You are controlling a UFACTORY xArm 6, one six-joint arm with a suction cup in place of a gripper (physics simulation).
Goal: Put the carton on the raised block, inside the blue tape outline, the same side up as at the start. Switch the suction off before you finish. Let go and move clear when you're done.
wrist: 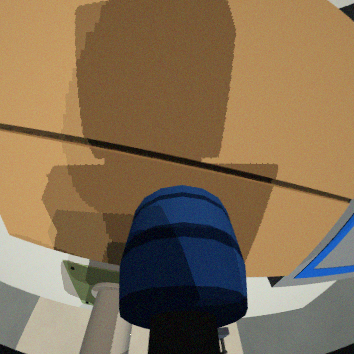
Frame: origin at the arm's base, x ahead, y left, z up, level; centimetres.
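Seen in the pictures: hand, its tool point: [180,224]; arm's base, origin of its link: [116,294].
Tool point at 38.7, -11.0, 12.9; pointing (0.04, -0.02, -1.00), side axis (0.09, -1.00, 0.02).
Note:
Offsets run from my tool point to a thing's top centre, as dx, dy, dz. "spot": to the spot under its first point. Level surfaces: height alone.
The large tan carton {+2.4, -0.1, -0.3} [280,115] fills most of the wrist view, its top face up with a dark seam running across it. My blue suction cup [182,202] is over the near part of the carton's top, below the seam in the view. It is open, with no grip on the carton; the size of the gap under its lip is hidden. The grey raised block {spot: -5.0, -15.1, -1.3} [342,251] shows in part at the right, with a corner of the blue tape outline {spot: -7.4, -12.1, -1.2} [306,273] on it. The carton's right edge lies outside that visible corner, to its left.
A green plate [80,280] with a grey cylinder [100,320] stands beyond the carton's edge at the lower left. A pale surface {dz -13.3} [25,260] borders the carton there. Grey and beige floor tiles show at the bottom. Dark shadows lie across the carton's top.

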